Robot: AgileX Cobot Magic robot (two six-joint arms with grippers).
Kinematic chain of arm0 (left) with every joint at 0, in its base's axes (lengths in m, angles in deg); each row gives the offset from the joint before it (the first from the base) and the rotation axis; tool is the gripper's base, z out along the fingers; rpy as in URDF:
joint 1: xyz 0 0 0.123 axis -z
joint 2: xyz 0 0 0 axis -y
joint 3: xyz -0.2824 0 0.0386 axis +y
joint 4: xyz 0.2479 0 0.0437 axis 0.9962 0 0.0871
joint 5: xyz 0 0 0 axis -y
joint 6: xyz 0.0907 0 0.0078 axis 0.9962 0 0.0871
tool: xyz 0 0 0 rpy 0 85 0
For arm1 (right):
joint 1: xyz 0 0 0.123 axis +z
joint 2: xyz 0 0 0 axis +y
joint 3: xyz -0.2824 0 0.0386 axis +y
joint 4: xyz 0.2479 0 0.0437 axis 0.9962 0 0.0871
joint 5: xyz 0 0 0 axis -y
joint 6: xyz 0.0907 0 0.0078 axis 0.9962 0 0.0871
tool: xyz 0 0 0 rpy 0 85 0
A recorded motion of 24 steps. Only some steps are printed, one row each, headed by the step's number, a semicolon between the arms.
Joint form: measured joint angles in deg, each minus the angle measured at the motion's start. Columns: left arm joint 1, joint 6, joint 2, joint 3, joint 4, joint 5; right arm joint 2, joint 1, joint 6, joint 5, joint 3, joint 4.
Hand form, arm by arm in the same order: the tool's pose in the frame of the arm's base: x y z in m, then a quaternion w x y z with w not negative. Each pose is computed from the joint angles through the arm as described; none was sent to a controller.
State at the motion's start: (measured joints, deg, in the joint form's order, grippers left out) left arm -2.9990 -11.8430 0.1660 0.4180 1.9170 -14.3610; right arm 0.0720 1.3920 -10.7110 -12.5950 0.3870 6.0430
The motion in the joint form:
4: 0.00 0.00 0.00 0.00 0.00 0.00; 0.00 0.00 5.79 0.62 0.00 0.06
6: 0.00 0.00 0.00 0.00 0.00 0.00; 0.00 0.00 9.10 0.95 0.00 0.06
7: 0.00 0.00 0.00 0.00 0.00 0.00; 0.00 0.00 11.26 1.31 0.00 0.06
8: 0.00 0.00 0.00 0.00 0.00 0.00; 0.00 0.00 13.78 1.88 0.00 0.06
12: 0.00 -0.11 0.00 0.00 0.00 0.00; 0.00 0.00 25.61 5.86 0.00 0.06
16: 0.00 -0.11 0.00 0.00 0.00 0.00; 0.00 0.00 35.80 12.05 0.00 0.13
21: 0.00 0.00 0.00 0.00 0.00 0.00; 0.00 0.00 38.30 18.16 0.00 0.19
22: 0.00 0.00 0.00 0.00 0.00 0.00; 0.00 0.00 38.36 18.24 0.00 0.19
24: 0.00 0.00 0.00 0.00 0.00 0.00; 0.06 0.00 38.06 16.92 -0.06 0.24
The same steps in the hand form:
4: 0.0552 0.0037 0.1881 0.64441 -0.08903 0.75862 -0.03616; 0.0561 0.0034 0.1919 0.65984 -0.00952 0.75101 0.02235
6: 0.0552 0.0037 0.1881 0.64441 -0.08903 0.75862 -0.03616; 0.0561 0.0033 0.1924 0.66108 0.01235 0.74907 0.04130
7: 0.0552 0.0037 0.1881 0.64441 -0.08903 0.75862 -0.03616; 0.0562 0.0033 0.1929 0.66254 0.02661 0.74663 0.05369
8: 0.0552 0.0037 0.1881 0.64441 -0.08903 0.75862 -0.03616; 0.0563 0.0032 0.1938 0.66490 0.04319 0.74255 0.06823
12: 0.0552 0.0037 0.1881 0.64438 -0.08976 0.75853 -0.03678; 0.0568 0.0025 0.2001 0.67964 0.11815 0.71053 0.13885
16: 0.0552 0.0037 0.1881 0.64438 -0.08976 0.75853 -0.03678; 0.0567 0.0015 0.2099 0.70176 0.17542 0.65906 0.20592
21: 0.0552 0.0037 0.1881 0.64441 -0.08903 0.75862 -0.03616; 0.0555 0.0004 0.2195 0.73162 0.18308 0.61566 0.22842
22: 0.0552 0.0037 0.1881 0.64441 -0.08903 0.75862 -0.03616; 0.0555 0.0004 0.2196 0.73194 0.18331 0.61504 0.22889
24: 0.0552 0.0037 0.1881 0.64441 -0.08903 0.75862 -0.03616; 0.0559 0.0006 0.2178 0.72514 0.18354 0.62408 0.22585

